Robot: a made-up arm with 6 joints. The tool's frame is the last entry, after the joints. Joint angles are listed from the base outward. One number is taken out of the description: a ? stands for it. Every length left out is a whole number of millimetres.
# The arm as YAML. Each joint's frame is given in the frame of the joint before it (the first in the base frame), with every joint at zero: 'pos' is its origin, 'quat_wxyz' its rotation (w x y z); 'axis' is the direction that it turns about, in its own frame. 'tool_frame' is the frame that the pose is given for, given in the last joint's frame.
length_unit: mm
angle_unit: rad
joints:
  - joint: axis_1
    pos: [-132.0, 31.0, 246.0]
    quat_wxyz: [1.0, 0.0, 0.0, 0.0]
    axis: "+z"
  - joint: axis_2
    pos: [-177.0, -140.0, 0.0]
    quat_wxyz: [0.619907, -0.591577, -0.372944, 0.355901]
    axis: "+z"
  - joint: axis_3
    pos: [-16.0, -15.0, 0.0]
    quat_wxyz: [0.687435, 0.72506, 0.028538, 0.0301]
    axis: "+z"
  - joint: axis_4
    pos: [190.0, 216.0, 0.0]
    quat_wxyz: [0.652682, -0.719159, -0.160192, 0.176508]
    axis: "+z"
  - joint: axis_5
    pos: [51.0, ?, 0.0]
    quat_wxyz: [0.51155, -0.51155, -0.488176, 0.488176]
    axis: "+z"
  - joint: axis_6
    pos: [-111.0, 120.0, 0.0]
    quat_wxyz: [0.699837, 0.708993, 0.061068, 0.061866]
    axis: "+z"
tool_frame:
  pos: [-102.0, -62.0, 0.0]
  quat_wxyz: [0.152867, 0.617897, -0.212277, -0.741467]
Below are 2 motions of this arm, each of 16 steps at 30 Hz.
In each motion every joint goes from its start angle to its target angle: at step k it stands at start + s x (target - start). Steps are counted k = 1, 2, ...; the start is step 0. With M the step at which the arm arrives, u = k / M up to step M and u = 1 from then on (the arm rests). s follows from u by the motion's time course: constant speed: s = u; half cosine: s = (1 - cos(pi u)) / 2; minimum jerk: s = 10 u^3 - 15 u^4 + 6 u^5.
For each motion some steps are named. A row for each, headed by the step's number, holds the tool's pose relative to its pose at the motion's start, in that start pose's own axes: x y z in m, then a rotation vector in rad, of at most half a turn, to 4 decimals.
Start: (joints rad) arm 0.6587 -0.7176 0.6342 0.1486 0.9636 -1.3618
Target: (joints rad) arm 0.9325 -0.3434 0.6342 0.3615 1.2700 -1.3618
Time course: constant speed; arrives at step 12
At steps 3, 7, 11, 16:
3: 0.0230 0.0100 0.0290 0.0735 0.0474 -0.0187
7: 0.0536 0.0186 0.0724 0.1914 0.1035 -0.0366
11: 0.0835 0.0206 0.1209 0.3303 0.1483 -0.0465
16: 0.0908 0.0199 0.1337 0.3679 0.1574 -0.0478

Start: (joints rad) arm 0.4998 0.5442 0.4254 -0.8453 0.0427 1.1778
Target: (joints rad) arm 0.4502 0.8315 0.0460 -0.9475 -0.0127 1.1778
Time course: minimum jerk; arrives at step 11
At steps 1, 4, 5, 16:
1: 0.0012 -0.0002 -0.0007 -0.0002 0.0026 -0.0018
4: 0.0456 -0.0090 -0.0307 -0.0102 0.0987 -0.0706
5: 0.0711 -0.0163 -0.0524 -0.0194 0.1575 -0.1147
16: 0.1448 -0.0538 -0.1463 -0.0735 0.3602 -0.2786

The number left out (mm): 169.0
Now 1 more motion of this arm.
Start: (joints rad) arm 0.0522 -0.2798 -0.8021 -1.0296 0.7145 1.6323
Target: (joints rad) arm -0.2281 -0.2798 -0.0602 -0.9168 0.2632 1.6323
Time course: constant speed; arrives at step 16
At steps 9, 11, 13, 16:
9: -0.1152 -0.0287 0.0134 0.0819 -0.1801 0.4449
11: -0.1429 -0.0353 0.0145 0.0927 -0.2241 0.5425
13: -0.1714 -0.0422 0.0147 0.1004 -0.2694 0.6397
16: -0.2152 -0.0531 0.0130 0.1060 -0.3395 0.7844

